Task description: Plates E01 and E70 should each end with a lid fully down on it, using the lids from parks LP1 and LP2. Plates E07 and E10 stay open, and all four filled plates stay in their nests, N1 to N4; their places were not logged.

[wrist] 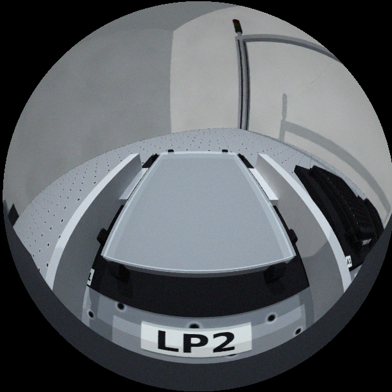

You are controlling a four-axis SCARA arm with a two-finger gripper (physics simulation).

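Note:
A pale, translucent lid (199, 215) lies level at the black lid park (195, 297), behind the label LP2 (172, 341). Black corner posts of the park show around the lid's edges. Whether the lid's underside rests on the park cannot be told. My gripper (198, 160) is shut on this lid, with one finger pad against its left side and one against its right side. At the right, beyond the right finger, a dark plate (345, 200) stands in a black nest; its name cannot be read.
The perforated table (60, 205) extends left and behind the park. A small A1 tag (348, 261) shows at the right nest. A post with a signal lamp (237, 26) stands at the back, by the pale wall.

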